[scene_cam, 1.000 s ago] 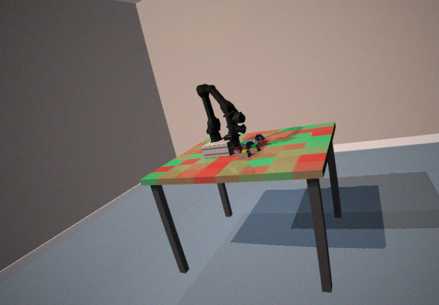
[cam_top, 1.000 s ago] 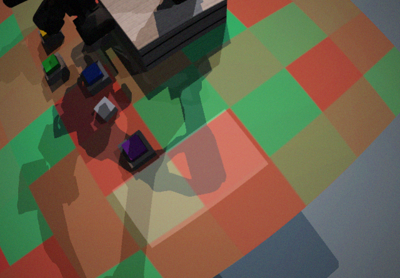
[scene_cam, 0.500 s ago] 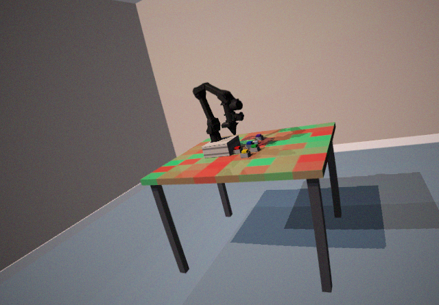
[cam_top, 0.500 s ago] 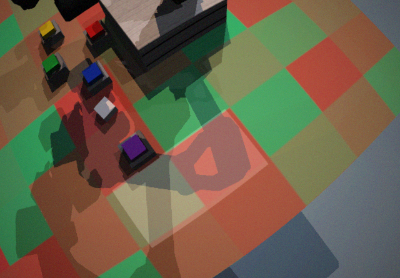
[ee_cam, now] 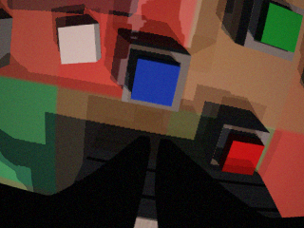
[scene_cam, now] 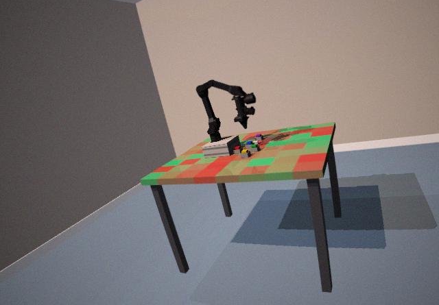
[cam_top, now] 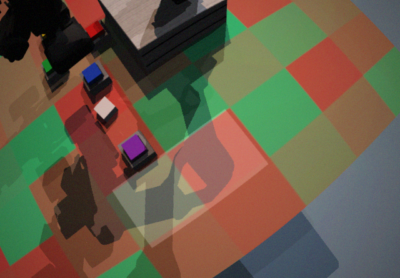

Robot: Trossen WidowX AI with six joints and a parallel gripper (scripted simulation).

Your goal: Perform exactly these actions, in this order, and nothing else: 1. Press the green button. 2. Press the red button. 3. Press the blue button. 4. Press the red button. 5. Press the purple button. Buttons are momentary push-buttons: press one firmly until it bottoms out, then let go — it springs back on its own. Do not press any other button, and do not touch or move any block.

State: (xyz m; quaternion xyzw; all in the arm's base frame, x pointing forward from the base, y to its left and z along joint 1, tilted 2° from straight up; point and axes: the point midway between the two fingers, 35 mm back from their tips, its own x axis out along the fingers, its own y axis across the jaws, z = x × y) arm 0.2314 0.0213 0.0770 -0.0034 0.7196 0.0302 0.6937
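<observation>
Right now my gripper tip is 1 cm short of the purple button, 17 cm to the right of it and 10 cm above it. From my gripper tip the other things lie so: red button 5 cm behind, 9 cm to the right, 10 cm below; blue button 10 cm below; white-grey block 2 cm ahead, 7 cm to the left, 12 cm below.
</observation>
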